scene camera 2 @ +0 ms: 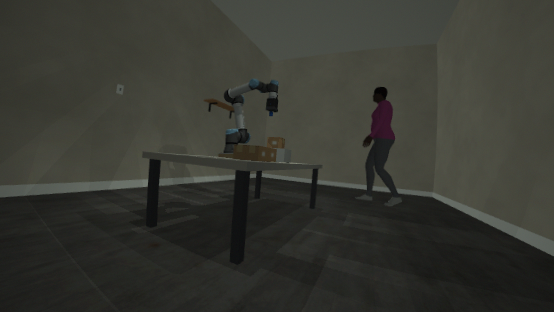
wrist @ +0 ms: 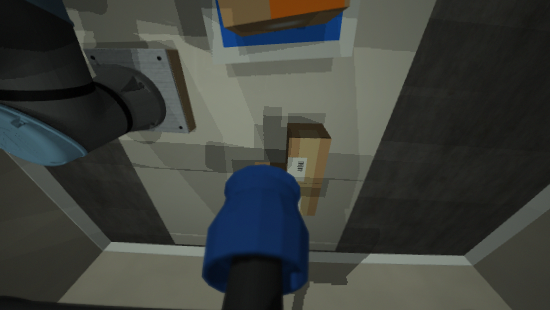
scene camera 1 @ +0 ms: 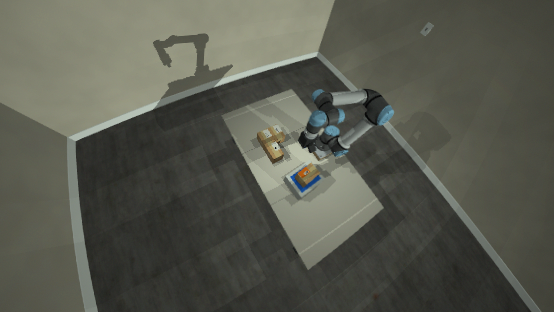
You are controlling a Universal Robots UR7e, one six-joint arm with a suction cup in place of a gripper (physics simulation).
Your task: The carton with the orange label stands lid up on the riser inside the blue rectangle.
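Frame: origin at the arm's base, x down, y ahead, z right, level; centimetres.
Seen in the pictures: end effector, tool point: [scene camera 2: 270, 115] [wrist: 262, 196]; arm's base, origin of the base link: [scene camera 2: 231, 153] [wrist: 137, 99] [scene camera 1: 322, 144].
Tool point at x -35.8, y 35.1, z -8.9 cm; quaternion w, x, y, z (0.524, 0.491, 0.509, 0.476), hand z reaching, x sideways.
Pixels of each thing's top centre, then the offset from my tool point to it.
- carton with the orange label, middle of its top: [scene camera 1: 308, 173] [scene camera 2: 276, 137] dx +17.8, dy -1.6, dz -14.5 cm
- white riser, middle of its top: [scene camera 1: 305, 177] [scene camera 2: 275, 148] dx +28.0, dy -1.8, dz -15.0 cm
- blue rectangle, middle of its top: [scene camera 1: 305, 177] dx +28.0, dy -1.8, dz -15.0 cm
The carton with the orange label [scene camera 1: 307, 175] [scene camera 2: 276, 143] [wrist: 300, 7] stands on the white riser [scene camera 2: 283, 155] [wrist: 280, 53]. Its orange label faces up. The blue rectangle [scene camera 1: 299, 187] [wrist: 300, 38] on the riser's top shows around part of the carton; whether the whole base lies inside it I cannot tell. In the wrist view the carton's far part is cut off by the top edge. My gripper, a blue suction cup [scene camera 2: 271, 113] [wrist: 262, 177], points down with nothing on it. It hangs high above the table, apart from the carton.
Several brown cartons [scene camera 1: 274, 151] [scene camera 2: 255, 152] [wrist: 314, 155] stand together on the table [scene camera 1: 330, 220] [scene camera 2: 195, 160], beside the riser. The arm's base plate [wrist: 176, 117] is on the other side. A person [scene camera 2: 382, 120] stands beyond the table. A shelf [scene camera 2: 218, 104] hangs behind the arm.
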